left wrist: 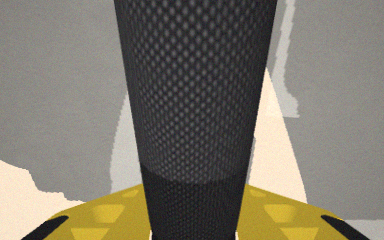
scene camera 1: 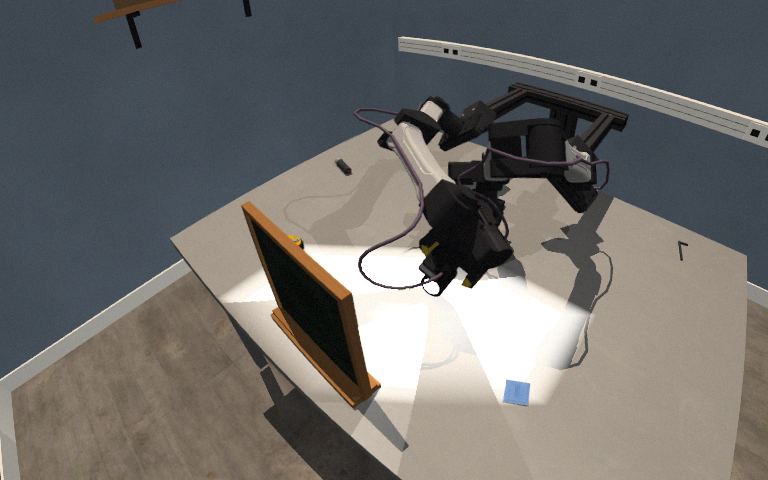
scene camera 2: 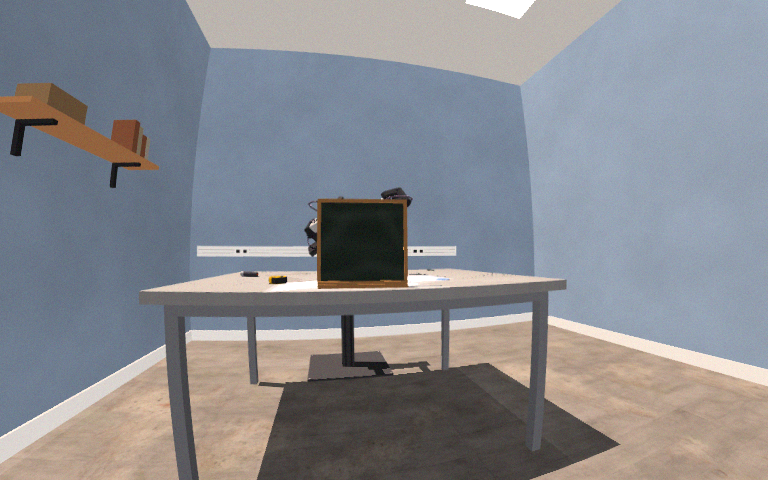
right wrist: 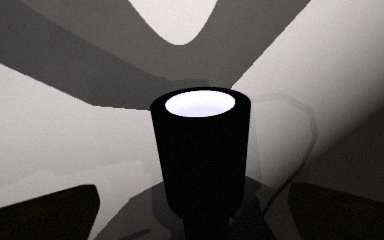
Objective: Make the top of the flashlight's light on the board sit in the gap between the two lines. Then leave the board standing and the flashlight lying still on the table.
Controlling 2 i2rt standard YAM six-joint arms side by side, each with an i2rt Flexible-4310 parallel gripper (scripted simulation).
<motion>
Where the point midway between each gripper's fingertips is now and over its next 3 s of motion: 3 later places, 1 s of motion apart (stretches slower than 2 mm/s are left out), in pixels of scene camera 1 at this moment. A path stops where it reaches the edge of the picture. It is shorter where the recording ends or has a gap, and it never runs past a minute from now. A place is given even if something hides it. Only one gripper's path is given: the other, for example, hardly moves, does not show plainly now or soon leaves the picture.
My right gripper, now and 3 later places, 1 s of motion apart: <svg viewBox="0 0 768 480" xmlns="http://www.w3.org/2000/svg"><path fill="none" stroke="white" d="M445 270L445 269L443 269L436 265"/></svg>
</motion>
